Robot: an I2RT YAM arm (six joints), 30 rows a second.
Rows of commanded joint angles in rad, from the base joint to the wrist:
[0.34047 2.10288 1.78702 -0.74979 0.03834 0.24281]
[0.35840 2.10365 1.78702 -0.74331 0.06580 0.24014]
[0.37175 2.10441 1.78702 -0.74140 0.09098 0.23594]
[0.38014 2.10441 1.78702 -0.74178 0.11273 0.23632]
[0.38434 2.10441 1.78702 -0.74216 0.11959 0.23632]
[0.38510 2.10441 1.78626 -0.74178 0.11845 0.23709]
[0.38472 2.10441 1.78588 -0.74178 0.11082 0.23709]
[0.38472 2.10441 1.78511 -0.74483 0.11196 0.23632]
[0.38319 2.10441 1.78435 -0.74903 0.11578 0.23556]
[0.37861 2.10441 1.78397 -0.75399 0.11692 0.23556]
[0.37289 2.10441 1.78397 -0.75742 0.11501 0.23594]
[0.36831 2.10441 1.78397 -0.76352 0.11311 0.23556]
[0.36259 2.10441 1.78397 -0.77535 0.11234 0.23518]
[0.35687 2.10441 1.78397 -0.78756 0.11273 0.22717]
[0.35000 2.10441 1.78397 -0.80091 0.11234 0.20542]
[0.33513 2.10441 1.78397 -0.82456 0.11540 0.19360]
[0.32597 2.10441 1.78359 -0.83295 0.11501 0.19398]
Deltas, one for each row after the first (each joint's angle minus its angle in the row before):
[0.01793 0.00077 0.00000 0.00648 0.02746 -0.00267]
[0.01335 0.00076 0.00000 0.00191 0.02518 -0.00420]
[0.00839 0.00000 0.00000 -0.00038 0.02175 0.00038]
[0.00420 0.00000 0.00000 -0.00038 0.00686 0.00000]
[0.00076 0.00000 -0.00076 0.00038 -0.00114 0.00077]
[-0.00038 0.00000 -0.00038 0.00000 -0.00763 0.00000]
[0.00000 0.00000 -0.00077 -0.00305 0.00114 -0.00077]
[-0.00153 0.00000 -0.00076 -0.00420 0.00382 -0.00076]
[-0.00458 0.00000 -0.00038 -0.00496 0.00114 0.00000]
[-0.00572 0.00000 0.00000 -0.00343 -0.00191 0.00038]
[-0.00458 0.00000 0.00000 -0.00610 -0.00190 -0.00038]
[-0.00572 0.00000 0.00000 -0.01183 -0.00077 -0.00038]
[-0.00572 0.00000 0.00000 -0.01221 0.00039 -0.00801]
[-0.00687 0.00000 0.00000 -0.01335 -0.00039 -0.02175]
[-0.01487 0.00000 0.00000 -0.02365 0.00306 -0.01182]
[-0.00916 0.00000 -0.00038 -0.00839 -0.00039 0.00038]

